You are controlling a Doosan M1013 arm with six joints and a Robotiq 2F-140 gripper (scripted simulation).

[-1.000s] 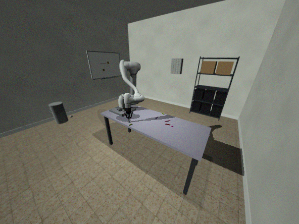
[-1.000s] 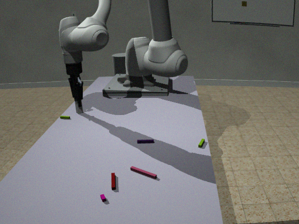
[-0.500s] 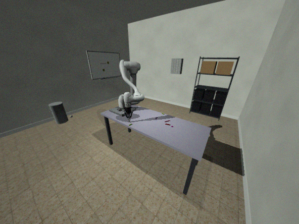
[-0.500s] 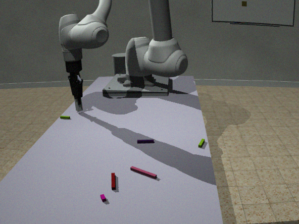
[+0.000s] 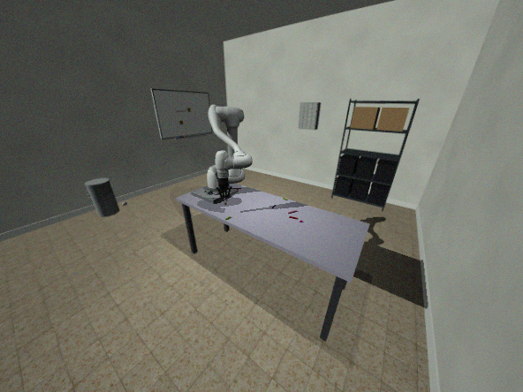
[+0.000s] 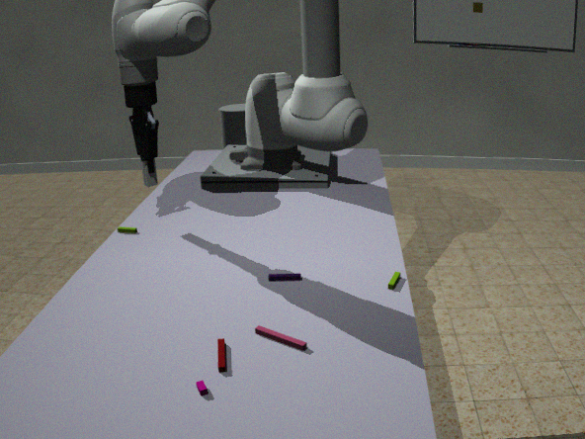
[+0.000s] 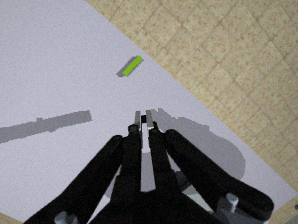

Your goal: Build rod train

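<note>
The purple rod lies 310 mm ahead of my hand, 320 mm to the left of it and 120 mm below it. From my hand the other things lie so: blue rod 30 mm below; red rod 540 mm ahead, 230 mm to the left, 120 mm below; pink rod 500 mm ahead, 310 mm to the left, 120 mm below.
</note>
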